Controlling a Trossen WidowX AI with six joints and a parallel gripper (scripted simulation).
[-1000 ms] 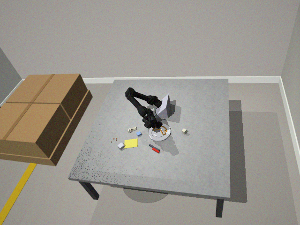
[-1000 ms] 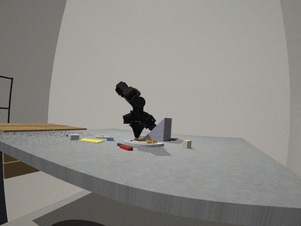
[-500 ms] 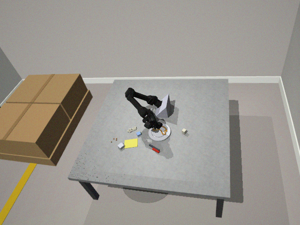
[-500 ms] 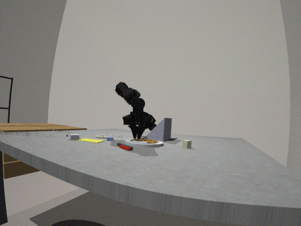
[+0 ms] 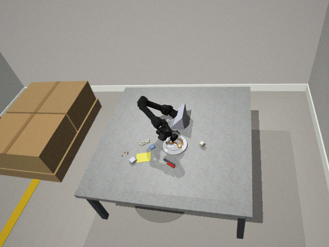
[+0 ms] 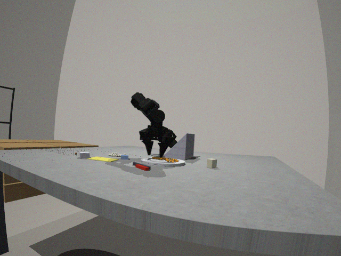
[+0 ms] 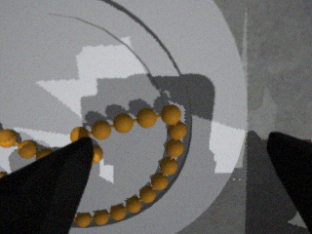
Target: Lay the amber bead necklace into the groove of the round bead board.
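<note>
My gripper tip is now 30 mm short of the round bead board, 60 mm to the right of it and 10 mm above it. Round my gripper tip: blue cube: 70 mm ahead, 130 mm to the right, 10 mm below; then yellow sheet: 180 mm ahead, 170 mm to the right, 20 mm below; then red-handled tool: 210 mm ahead, 60 mm to the left, 20 mm below.
</note>
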